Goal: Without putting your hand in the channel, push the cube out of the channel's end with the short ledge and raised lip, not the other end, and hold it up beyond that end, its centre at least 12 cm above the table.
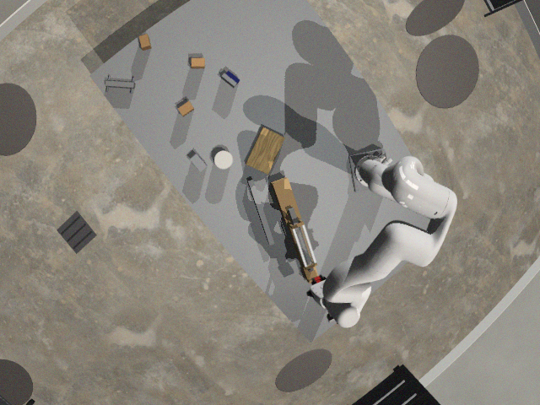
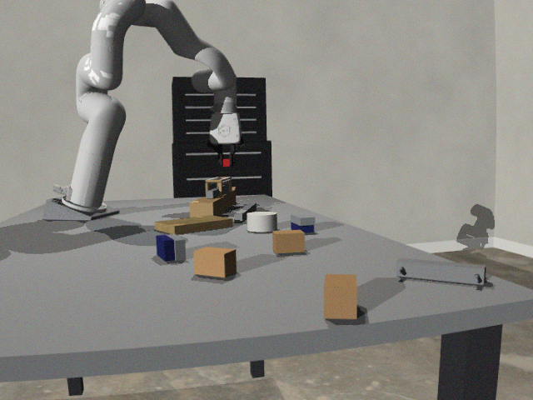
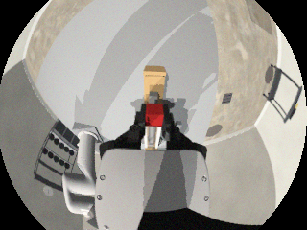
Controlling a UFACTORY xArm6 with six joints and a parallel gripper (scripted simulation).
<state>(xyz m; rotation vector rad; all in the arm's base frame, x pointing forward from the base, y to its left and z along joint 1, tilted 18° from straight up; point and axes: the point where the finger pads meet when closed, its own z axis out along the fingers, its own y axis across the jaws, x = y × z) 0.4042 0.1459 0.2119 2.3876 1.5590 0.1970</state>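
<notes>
My gripper is now 1 cm above the red cube. From my hand the other things lie so: wooden slab (20 cm behind, 46 cm to the right, 14 cm below); then blue-and-grey block (30 cm behind, 73 cm to the right, 13 cm below); then channel (6 cm behind, 12 cm to the right, 9 cm below).
</notes>
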